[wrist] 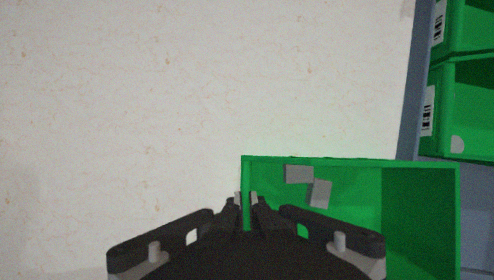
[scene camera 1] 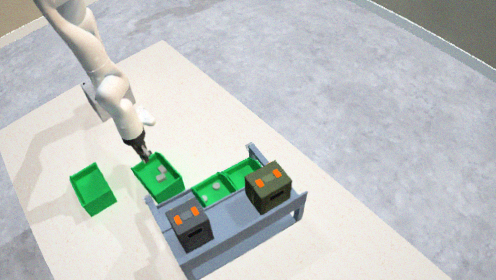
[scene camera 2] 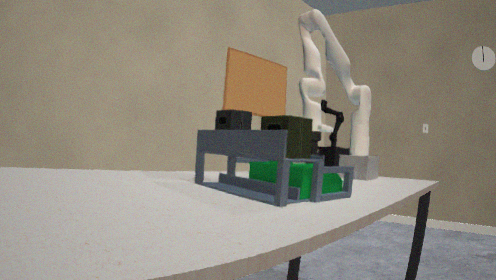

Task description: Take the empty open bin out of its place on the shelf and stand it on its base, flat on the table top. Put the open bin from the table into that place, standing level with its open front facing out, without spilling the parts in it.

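Frame: origin at the arm's base, x left, y back, z up, level; centimetres.
Seen in the pictures: gripper, fingertip midpoint: (wrist: 245, 201) (scene camera 1: 145, 160); arm's base, origin of the base link: (scene camera 2: 358, 155).
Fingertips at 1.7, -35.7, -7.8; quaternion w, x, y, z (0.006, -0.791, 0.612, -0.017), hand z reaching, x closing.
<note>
Offsets run from my fingertips to a thing's top centre, as dx, dy, dz. "spot": to the spot under its first point.
The open green bin with small grey parts {spot: +3.4, -16.1, +2.6} (scene camera 1: 172, 187) (wrist: 350, 187) is in my gripper (scene camera 1: 146, 159) (wrist: 245, 201), which is shut on its low front wall. Two grey blocks lie inside near that wall. Its far end overlaps the front rail of the grey-blue shelf (scene camera 1: 227, 215) (scene camera 2: 240, 142) (wrist: 414, 90) in the wrist view, near the shelf's left end. The bin looks about level; its height above the table is hard to tell. The empty green bin {spot: -21.0, +2.9, -2.6} (scene camera 1: 90, 185) stands upright on the table, left of the held bin. In scene camera 2 the fingertips are hidden.
Two green bins {spot: +14.0, -21.5, -2.0} (scene camera 1: 212, 192) {spot: +25.9, -20.0, -2.0} (scene camera 1: 242, 172) sit side by side in the shelf, right of the held bin. A dark grey box {+1.7, -36.3, +19.5} (scene camera 1: 197, 237) (scene camera 2: 233, 120) and an olive box {+24.8, -36.4, +17.0} (scene camera 1: 267, 192) (scene camera 2: 297, 135) stand on the shelf's top. The shelf's left corner post is close to the held bin.
</note>
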